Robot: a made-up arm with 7 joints.
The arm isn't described. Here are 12 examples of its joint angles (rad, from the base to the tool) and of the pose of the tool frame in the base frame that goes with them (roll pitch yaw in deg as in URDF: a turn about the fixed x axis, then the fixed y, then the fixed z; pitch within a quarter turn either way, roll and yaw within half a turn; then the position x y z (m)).
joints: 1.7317 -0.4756 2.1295 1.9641 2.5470 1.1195 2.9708
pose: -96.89 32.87 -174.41 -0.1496 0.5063 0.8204
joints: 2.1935 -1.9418 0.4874 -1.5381 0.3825 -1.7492 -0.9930
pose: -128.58 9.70 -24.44 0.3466 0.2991 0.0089
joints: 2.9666 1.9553 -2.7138 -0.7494 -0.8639 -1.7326 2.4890
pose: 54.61 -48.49 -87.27 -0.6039 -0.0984 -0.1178
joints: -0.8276 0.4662 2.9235 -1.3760 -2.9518 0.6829 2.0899
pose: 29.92 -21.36 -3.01 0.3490 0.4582 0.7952
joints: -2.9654 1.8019 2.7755 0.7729 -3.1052 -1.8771 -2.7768
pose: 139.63 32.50 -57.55 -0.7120 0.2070 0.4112
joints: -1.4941 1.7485 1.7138 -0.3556 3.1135 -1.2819 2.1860
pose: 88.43 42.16 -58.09 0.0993 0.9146 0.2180
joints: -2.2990 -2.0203 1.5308 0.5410 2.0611 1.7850 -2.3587
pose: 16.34 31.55 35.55 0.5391 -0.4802 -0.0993
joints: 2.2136 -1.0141 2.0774 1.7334 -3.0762 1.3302 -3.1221
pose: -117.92 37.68 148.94 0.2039 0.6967 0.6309
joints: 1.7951 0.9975 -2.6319 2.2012 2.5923 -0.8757 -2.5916
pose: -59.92 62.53 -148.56 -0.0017 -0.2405 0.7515
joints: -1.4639 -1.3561 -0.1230 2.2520 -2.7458 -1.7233 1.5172
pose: -35.09 22.45 157.35 0.0209 -0.4007 0.5649
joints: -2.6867 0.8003 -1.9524 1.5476 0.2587 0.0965 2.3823
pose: 102.19 -17.62 167.60 -0.4799 -0.1109 0.8996
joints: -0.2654 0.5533 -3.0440 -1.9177 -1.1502 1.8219 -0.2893
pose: 124.03 -29.83 -177.94 0.5089 0.0074 0.7952
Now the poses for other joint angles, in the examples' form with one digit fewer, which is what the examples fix.
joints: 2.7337 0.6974 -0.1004 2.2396 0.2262 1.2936 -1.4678
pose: 61.6 -6.2 -46.7 -0.351 -0.104 0.584
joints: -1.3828 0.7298 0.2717 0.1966 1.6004 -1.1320 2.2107
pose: -94.4 -13.8 -132.1 0.072 0.671 1.003
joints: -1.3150 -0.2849 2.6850 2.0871 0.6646 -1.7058 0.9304
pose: 136.5 5.0 -114.7 0.077 -0.382 0.912
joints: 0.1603 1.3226 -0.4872 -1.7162 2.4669 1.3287 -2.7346
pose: -53.3 -53.1 -90.4 0.422 -0.278 0.669
